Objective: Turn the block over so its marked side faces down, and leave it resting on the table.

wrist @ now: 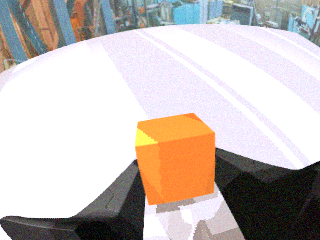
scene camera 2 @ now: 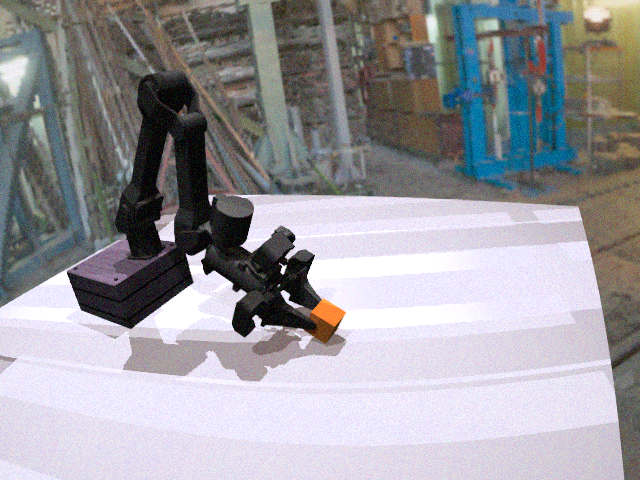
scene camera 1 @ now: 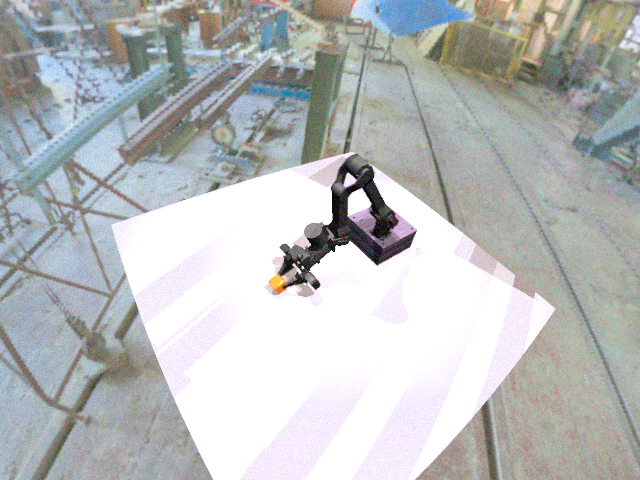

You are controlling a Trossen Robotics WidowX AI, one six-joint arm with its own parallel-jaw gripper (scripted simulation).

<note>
The gripper (scene camera 2: 322, 319) holds an orange block (scene camera 2: 327, 316).
The orange block shows as well in the wrist view (wrist: 176, 154). The gripper shows as well in the wrist view (wrist: 174, 159) and in scene camera 1 (scene camera 1: 279, 283).
</note>
